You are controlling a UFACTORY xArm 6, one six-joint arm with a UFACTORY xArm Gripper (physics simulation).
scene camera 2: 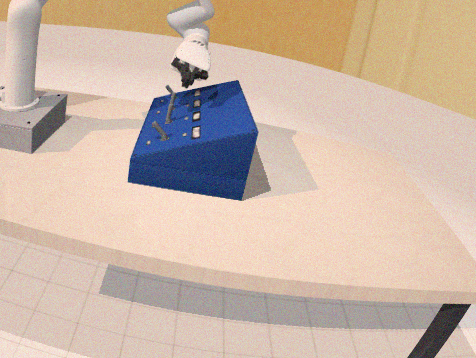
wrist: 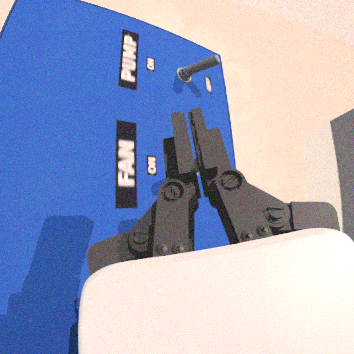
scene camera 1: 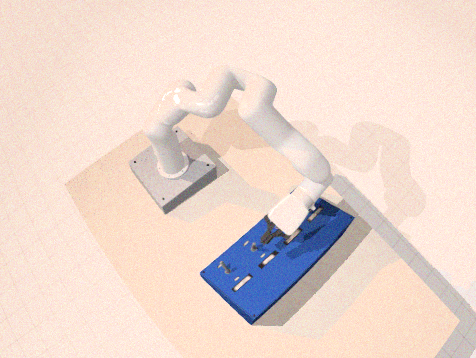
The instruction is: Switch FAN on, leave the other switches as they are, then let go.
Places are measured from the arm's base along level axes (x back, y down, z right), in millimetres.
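Where they show: gripper, fingertip midpoint: (scene camera 2: 186, 83) (wrist: 188, 127) (scene camera 1: 261, 243); arm's base, origin of the base link: (scene camera 2: 19, 103) (scene camera 1: 173, 164).
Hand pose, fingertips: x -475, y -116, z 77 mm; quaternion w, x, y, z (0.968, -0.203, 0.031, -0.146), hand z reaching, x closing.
Note:
Things, the pixels of their centre, and the offset from my fingertips. "spot": a spot on its surface instead. Level surfaces: height alone.
- blue switch panel, body centre: (wrist: 127, 226) (scene camera 2: 193, 129) (scene camera 1: 279, 253) dy +135, dx -50, dz -54 mm
- FAN label, body centre: (wrist: 125, 162) (scene camera 1: 268, 259) dy +80, dx -40, dz +5 mm
- mark, surface spot: (wrist: 151, 165) spot: dy +90, dx -16, dz +1 mm
- FAN lever, body centre: (scene camera 2: 169, 112) (scene camera 1: 253, 245) dy +81, dx +29, dz -4 mm
- PUMP lever, body centre: (wrist: 200, 65) (scene camera 2: 159, 129) (scene camera 1: 224, 266) dy +87, dx +58, dz +114 mm
- table, its level: dy +196 mm
The blue switch panel (scene camera 1: 296, 270) (scene camera 2: 220, 117) (wrist: 60, 125) has labels along one side. The FAN label (wrist: 126, 164) and its ON mark (wrist: 151, 165) show in the wrist view. The FAN lever (scene camera 1: 254, 247) (scene camera 2: 170, 115) stands steeper than the PUMP lever (scene camera 1: 227, 269) (scene camera 2: 160, 131) (wrist: 200, 67), which tilts to OFF. In the wrist view the fingers hide the FAN lever, so I cannot read its exact setting there. My gripper (scene camera 1: 265, 242) (scene camera 2: 186, 86) (wrist: 188, 127) is shut and empty, above the panel and clear of its surface.
More levers stand farther along the panel, one with its tip (scene camera 2: 169, 87) near the gripper in scene camera 2, partly overlapping. The robot's grey base block (scene camera 1: 189, 192) (scene camera 2: 15, 132) stands on the table (scene camera 1: 127, 250) (scene camera 2: 320, 235) beside the panel.

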